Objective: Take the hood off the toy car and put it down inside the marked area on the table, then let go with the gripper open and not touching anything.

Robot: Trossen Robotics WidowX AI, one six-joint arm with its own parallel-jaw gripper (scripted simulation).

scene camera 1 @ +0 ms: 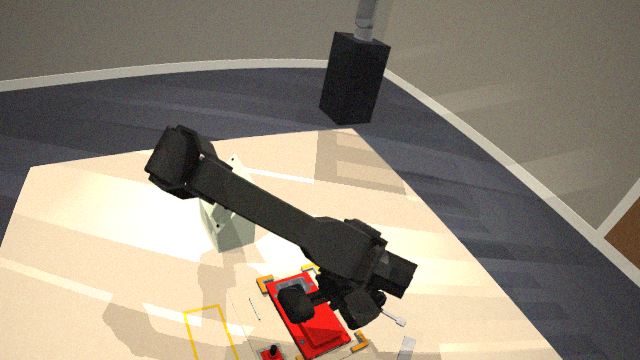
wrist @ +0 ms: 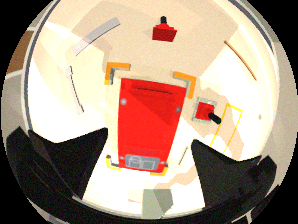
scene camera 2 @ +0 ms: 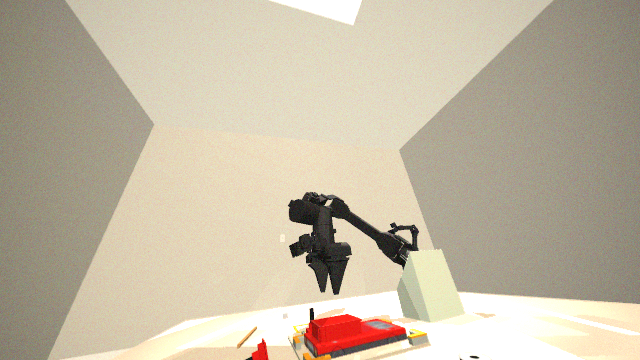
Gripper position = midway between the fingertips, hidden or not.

Note:
My gripper (scene camera 1: 324, 312) is open, holding nothing. Further things: a red hood (wrist: 149, 117).
My gripper is seen too in the wrist view (wrist: 151, 138) and in scene camera 2 (scene camera 2: 329, 293).

